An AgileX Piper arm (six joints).
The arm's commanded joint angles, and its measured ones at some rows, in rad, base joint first. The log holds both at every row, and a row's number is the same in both.
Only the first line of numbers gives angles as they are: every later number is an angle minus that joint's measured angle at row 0.
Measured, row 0:
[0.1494, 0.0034, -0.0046, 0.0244, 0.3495, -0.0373]
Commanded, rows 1 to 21:
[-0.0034, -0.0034, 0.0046, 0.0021, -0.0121, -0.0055]
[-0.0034, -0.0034, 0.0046, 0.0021, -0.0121, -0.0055]
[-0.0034, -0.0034, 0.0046, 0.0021, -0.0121, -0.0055]
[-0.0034, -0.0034, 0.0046, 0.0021, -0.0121, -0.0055]
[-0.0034, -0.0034, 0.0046, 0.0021, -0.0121, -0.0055]
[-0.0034, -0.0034, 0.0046, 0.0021, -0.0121, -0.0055]
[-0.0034, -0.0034, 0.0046, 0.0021, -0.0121, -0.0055]
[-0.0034, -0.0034, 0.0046, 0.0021, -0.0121, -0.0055]
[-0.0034, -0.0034, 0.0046, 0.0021, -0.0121, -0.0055]
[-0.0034, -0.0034, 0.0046, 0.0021, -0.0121, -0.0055]
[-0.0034, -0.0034, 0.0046, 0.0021, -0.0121, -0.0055]
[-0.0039, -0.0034, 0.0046, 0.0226, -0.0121, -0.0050]
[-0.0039, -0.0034, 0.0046, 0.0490, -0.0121, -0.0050]
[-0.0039, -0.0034, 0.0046, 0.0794, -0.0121, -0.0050]
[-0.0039, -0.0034, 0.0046, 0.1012, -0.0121, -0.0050]
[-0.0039, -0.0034, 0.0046, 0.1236, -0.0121, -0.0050]
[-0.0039, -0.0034, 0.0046, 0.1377, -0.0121, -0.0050]
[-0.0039, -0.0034, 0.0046, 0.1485, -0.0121, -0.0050]
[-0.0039, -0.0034, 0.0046, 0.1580, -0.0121, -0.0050]
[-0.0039, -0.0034, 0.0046, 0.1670, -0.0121, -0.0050]
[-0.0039, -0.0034, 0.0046, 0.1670, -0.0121, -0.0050]
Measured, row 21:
[0.0000, 0.0000, 0.0000, 0.1317, 0.0000, 0.0000]
